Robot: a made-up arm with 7 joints.
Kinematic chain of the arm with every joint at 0, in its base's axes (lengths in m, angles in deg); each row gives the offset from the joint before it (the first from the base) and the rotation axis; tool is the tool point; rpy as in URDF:
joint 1: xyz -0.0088 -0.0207 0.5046 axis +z
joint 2: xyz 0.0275 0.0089 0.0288 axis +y
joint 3: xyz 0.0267 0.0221 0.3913 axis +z
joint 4: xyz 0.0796 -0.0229 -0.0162 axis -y
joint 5: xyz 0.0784 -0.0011 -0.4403 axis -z
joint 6: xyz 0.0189 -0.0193 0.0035 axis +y
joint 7: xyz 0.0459 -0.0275 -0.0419 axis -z
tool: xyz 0.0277 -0.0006 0.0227 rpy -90 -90 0
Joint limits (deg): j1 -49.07..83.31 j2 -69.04..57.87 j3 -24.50..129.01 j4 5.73..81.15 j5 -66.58..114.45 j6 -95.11..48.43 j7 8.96..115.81
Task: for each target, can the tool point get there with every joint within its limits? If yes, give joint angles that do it. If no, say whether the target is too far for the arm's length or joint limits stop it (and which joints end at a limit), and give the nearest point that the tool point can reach.
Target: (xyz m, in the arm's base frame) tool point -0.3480 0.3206 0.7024
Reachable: yes | joints 58.62 -42.44 74.27 30.58 -50.35 6.36 101.69
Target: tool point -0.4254 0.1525 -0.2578
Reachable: no: joint limits stop it (at a limit: joint 1, joint 2, joint 6) | nearest point -0.2367 0.2624 0.1798 | short by 0.489 m
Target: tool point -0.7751 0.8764 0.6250
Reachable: no: too far | nearest point -0.5188 0.5966 0.5957 | short by 0.381 m
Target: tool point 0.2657 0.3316 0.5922
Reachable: yes | joints 30.93 -3.44 39.54 31.03 55.00 -16.36 54.89
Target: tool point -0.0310 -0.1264 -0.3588
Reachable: no: joint limits stop it (at a limit: joint 1, joint 2, joint 6) | nearest point 0.1197 -0.2197 0.1458 | short by 0.535 m
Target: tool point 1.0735 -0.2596 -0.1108
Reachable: no: too far | nearest point 0.7193 -0.1814 0.2416 | short by 0.506 m
